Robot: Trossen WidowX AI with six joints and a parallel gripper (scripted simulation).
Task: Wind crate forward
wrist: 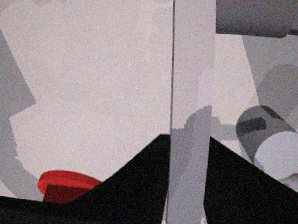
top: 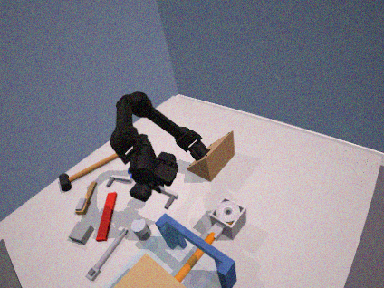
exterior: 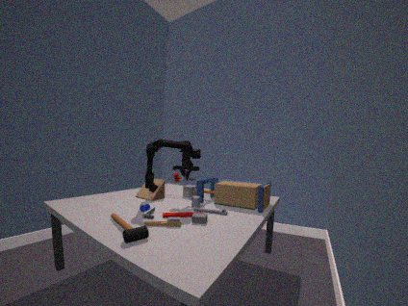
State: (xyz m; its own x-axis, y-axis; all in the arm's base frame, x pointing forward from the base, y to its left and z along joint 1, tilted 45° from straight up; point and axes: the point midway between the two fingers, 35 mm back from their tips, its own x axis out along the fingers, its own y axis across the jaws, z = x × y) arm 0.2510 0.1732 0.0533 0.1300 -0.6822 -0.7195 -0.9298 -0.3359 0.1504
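Now: gripper tip 10 mm past the winch handle, 10 mm to the left of it and 10 mm below it. From my gripper tip the other things lie so: red knob (20 mm behind, 60 mm to the right, 20 mm above); then grey winch (140 mm behind, 170 mm to the left, 140 mm below); then blue steel frame (40 mm ahead, 200 mm to the left, 60 mm below).
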